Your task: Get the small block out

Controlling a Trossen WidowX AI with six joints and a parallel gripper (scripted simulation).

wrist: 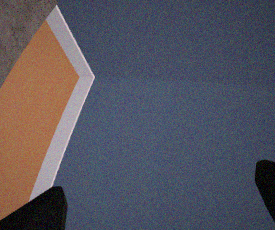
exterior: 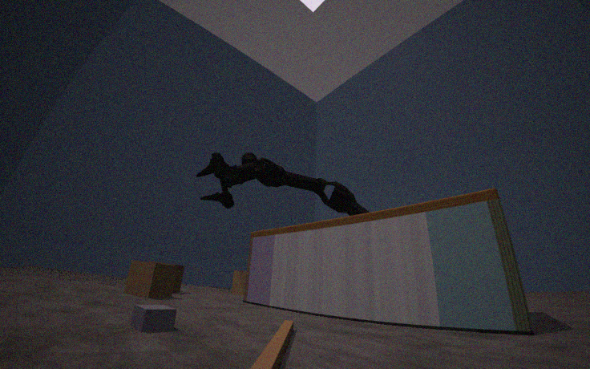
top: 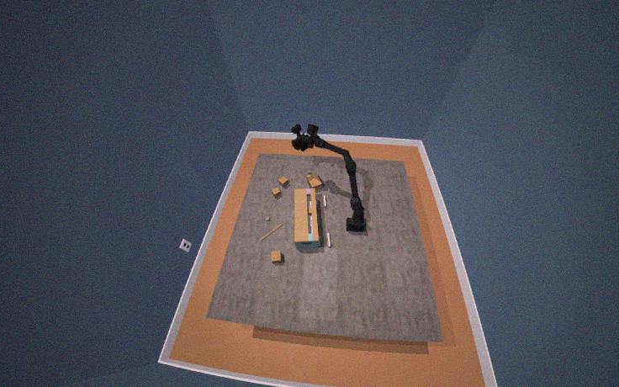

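Right now my gripper tip is 15 cm past the long box, 52 cm to the right of it and 25 cm above it. The rest, counted from my gripper tip: grey cube: 17 cm ahead, 52 cm to the left, 31 cm below; stick: 13 cm ahead, 62 cm to the left, 31 cm below; orange block: 13 cm behind, 49 cm to the left, 23 cm below.
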